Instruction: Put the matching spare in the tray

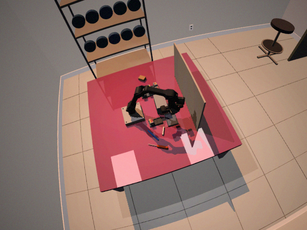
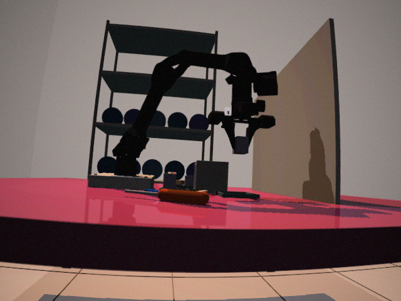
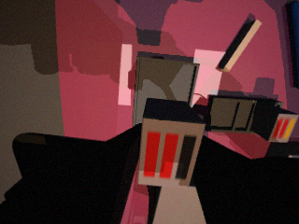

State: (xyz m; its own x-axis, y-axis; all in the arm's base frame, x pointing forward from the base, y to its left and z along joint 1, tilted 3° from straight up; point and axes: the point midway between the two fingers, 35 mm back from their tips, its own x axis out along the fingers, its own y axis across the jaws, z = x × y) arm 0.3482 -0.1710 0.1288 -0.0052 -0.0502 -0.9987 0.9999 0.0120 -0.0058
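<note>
The grey square tray is 1 cm behind my gripper tip and 13 cm below it. Also, from my gripper tip: tan spare block (2 cm above); dark boxy unit (6 cm behind, 18 cm to the left, 8 cm below); blue pen (21 cm behind, 11 cm to the right, 12 cm below).
</note>
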